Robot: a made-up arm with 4 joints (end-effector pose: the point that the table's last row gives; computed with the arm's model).
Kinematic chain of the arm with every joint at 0, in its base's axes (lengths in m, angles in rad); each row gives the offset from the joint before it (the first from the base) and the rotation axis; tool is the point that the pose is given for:
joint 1: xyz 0 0 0.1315 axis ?
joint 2: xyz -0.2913 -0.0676 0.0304 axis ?
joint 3: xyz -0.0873 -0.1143 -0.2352 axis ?
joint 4: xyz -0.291 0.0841 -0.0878 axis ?
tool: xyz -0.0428 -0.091 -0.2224
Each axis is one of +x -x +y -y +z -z.
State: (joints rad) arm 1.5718 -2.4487 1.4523 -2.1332
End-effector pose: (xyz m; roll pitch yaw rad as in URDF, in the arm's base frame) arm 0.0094 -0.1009 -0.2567 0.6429 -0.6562 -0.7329
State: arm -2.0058 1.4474 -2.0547 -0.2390
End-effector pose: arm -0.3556 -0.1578 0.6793 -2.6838 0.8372 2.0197
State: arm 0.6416 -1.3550 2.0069 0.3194
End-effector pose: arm -0.2158 -0.3849 0.0948 1.1495 1.0836 2.5655
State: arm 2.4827 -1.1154 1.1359 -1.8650
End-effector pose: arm -0.5546 0.4140 -0.1842 1.3739 0.5619 0.3105
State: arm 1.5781 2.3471 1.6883 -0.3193
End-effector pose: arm -0.1175 -0.1912 0.3868 -2.4090 -0.3112 1.7248
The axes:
joint 1: +x
joint 2: -z
joint 3: +y
joint 4: +z

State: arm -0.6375 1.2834 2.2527 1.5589
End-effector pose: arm -0.4195 0.1714 0.1867 1.6352 0.1814 0.2340
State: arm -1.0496 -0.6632 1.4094 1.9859
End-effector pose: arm -0.6054 -0.2343 0.4057 2.0783 0.4034 2.3024
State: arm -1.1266 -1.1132 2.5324 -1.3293
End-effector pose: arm -0.2578 0.2361 0.2695 2.7776 -0.5091 -0.4547
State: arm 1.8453 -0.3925 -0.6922 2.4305
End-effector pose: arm -0.3348 0.5694 0.2150 -2.1074 -0.5199 2.7107
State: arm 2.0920 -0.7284 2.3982 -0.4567
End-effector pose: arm -0.2482 -0.1608 -0.1381 0.6212 0.3730 1.7867
